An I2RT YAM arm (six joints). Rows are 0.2 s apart.
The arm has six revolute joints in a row. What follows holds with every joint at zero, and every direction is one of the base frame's. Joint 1 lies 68 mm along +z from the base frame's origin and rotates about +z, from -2.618 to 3.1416 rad. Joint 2 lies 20 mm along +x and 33.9 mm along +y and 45.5 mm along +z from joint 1 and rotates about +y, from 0 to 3.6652 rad. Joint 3 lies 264 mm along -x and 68.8 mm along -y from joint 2 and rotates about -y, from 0 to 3.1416 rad. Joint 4 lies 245 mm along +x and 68.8 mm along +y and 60 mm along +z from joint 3 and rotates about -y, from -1.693 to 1.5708 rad. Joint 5 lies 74 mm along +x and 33.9 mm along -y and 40.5 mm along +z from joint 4 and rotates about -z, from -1.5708 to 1.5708 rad. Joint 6 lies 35.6 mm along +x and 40.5 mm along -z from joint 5 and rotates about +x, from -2.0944 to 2.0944 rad. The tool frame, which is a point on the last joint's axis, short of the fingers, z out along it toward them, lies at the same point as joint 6; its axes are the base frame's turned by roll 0, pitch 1.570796 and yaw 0 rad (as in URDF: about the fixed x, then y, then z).
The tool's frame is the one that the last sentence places.
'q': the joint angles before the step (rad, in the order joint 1, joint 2, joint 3, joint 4, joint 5, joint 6). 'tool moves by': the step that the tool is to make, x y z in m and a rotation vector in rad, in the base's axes. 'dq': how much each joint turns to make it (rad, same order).
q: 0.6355, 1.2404, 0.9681, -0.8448, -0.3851, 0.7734
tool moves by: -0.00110, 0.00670, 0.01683, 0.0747, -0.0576, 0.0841
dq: 0.0182, -0.0119, 0.0423, 0.0166, -0.0531, -0.0506
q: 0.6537, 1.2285, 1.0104, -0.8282, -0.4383, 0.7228
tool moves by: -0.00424, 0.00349, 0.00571, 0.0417, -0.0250, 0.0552
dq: 0.0181, -0.0145, 0.0041, 0.0156, -0.0341, -0.0254
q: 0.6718, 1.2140, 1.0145, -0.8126, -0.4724, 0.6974
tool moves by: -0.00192, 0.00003, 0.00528, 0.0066, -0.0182, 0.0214
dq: 0.0047, -0.0078, 0.0137, -0.0122, -0.0037, -0.0196
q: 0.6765, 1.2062, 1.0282, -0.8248, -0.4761, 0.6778
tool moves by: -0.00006, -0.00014, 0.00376, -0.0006, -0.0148, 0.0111
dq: 0.0000, -0.0009, 0.0137, -0.0109, 0.0022, -0.0164
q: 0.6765, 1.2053, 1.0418, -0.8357, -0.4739, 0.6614
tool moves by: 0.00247, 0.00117, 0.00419, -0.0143, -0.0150, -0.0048
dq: 0.0000, 0.0115, 0.0252, -0.0144, 0.0199, -0.0079
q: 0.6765, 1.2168, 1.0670, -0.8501, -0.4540, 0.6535
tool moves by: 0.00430, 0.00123, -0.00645, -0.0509, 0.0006, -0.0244
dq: -0.0011, 0.0250, 0.0001, -0.0079, 0.0457, -0.0009
